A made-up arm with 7 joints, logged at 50 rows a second.
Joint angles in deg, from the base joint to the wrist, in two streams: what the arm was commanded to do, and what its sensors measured. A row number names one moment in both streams.
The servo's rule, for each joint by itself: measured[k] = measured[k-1] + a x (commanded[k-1-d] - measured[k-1]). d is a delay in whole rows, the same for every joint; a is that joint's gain. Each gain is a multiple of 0.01, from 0.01 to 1. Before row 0 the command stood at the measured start. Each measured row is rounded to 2 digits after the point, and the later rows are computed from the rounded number. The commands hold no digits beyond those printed.
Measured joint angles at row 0:
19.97 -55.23 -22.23 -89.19 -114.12 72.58 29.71
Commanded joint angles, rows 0 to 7:
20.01 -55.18 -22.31 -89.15 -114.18 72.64 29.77
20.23 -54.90 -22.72 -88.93 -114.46 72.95 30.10
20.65 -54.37 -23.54 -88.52 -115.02 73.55 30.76
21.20 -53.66 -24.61 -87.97 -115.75 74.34 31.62
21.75 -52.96 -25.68 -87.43 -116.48 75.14 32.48
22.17 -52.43 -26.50 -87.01 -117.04 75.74 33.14
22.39 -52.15 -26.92 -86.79 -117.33 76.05 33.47
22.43 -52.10 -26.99 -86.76 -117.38 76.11 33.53
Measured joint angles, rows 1 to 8:
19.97 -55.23 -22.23 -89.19 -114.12 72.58 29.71
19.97 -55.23 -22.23 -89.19 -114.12 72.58 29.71
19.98 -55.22 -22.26 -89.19 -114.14 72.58 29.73
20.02 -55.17 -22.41 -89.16 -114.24 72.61 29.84
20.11 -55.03 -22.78 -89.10 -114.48 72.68 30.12
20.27 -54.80 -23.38 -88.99 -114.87 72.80 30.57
20.49 -54.49 -24.14 -88.83 -115.37 72.96 31.14
20.74 -54.14 -24.92 -88.65 -115.89 73.15 31.74
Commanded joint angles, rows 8 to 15:
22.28 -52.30 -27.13 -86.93 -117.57 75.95 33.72
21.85 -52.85 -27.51 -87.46 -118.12 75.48 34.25
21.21 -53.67 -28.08 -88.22 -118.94 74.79 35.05
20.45 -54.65 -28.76 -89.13 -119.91 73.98 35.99
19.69 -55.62 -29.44 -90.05 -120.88 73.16 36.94
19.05 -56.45 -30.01 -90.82 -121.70 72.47 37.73
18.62 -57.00 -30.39 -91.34 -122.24 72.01 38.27
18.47 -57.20 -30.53 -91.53 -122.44 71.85 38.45
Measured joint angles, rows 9 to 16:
20.99 -53.80 -25.58 -88.46 -116.34 73.35 32.26
21.21 -53.51 -26.05 -88.29 -116.66 73.54 32.64
21.37 -53.30 -26.41 -88.15 -116.94 73.71 32.96
21.44 -53.22 -26.77 -88.08 -117.31 73.83 33.35
21.41 -53.30 -27.20 -88.09 -117.82 73.90 33.86
21.27 -53.53 -27.71 -88.19 -118.47 73.91 34.50
21.03 -53.89 -28.28 -88.38 -119.22 73.86 35.23
20.73 -54.33 -28.85 -88.62 -119.99 73.76 35.98

